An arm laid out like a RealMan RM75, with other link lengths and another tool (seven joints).
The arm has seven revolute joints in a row. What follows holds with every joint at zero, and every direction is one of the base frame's. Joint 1 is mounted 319.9 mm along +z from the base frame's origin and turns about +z. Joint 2 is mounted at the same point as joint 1 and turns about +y. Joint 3 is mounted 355.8 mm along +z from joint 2 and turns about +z. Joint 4 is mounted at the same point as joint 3 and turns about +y. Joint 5 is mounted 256.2 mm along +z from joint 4 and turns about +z. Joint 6 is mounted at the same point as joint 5 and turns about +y. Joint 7 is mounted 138.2 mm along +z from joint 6 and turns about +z. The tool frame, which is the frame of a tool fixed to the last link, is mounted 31.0 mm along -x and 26.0 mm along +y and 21.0 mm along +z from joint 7; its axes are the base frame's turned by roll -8.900, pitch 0.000 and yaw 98.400 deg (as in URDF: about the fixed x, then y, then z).
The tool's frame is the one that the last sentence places.
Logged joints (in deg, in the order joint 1, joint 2, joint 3, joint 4, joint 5, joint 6, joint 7), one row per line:
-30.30, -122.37, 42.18, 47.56, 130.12, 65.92, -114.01
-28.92, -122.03, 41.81, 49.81, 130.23, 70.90, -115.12
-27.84, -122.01, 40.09, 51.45, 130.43, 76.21, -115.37
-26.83, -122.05, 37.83, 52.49, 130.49, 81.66, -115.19
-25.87, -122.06, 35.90, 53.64, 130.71, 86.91, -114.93
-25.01, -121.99, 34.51, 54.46, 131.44, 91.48, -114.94
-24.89, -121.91, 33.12, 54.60, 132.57, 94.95, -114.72
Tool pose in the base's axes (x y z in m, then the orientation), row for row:
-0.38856, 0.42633, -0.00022, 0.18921, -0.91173, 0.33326, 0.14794
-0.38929, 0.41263, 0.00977, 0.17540, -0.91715, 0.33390, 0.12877
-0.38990, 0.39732, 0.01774, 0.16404, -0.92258, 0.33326, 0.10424
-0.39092, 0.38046, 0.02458, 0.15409, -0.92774, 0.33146, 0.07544
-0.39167, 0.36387, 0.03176, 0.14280, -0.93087, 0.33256, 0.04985
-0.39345, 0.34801, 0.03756, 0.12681, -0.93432, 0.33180, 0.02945
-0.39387, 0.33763, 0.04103, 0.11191, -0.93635, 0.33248, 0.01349
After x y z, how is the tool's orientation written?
As a quaternion, w x y z.
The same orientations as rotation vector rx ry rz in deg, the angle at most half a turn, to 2 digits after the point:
-146.88, 53.69, 23.83
-148.86, 54.20, 20.90
-150.69, 54.43, 17.03
-152.37, 54.44, 12.39
-153.85, 54.96, 8.24
-155.82, 55.34, 4.91
-157.50, 55.93, 2.27

